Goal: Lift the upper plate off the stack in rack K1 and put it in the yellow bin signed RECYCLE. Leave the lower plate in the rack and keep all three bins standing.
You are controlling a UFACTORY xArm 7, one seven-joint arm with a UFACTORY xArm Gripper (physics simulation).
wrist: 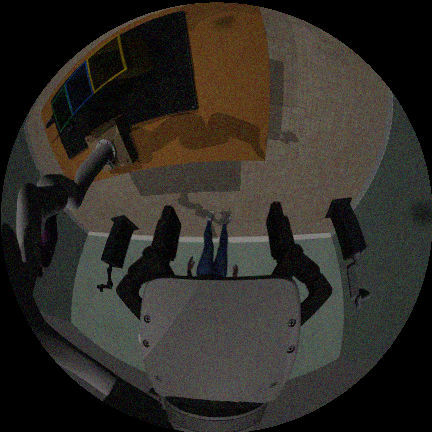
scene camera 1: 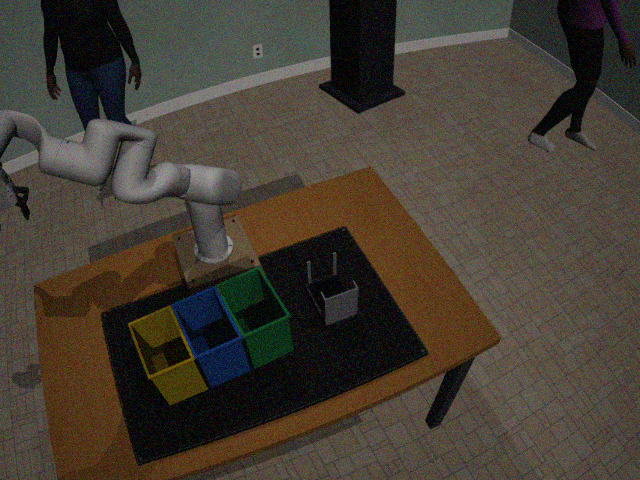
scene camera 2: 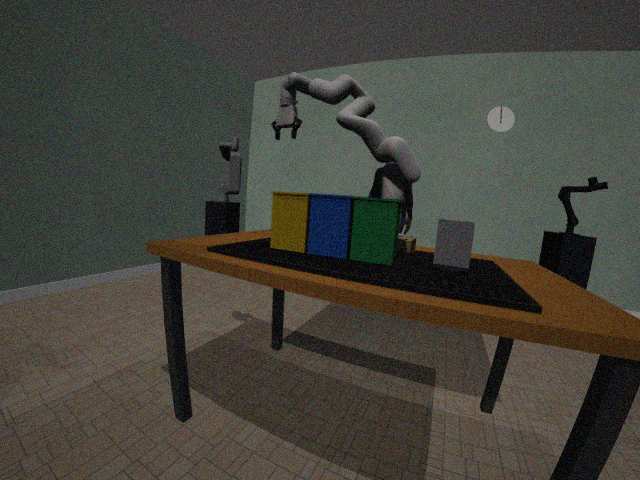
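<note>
I can see my gripper [wrist: 221,212]. There is a green bin [scene camera 1: 262,319] [scene camera 2: 375,229], which I see from both of these views. A blue bin [scene camera 1: 214,339] [scene camera 2: 331,216] shows in both as well, and I also find a yellow bin [scene camera 2: 290,221].
</note>
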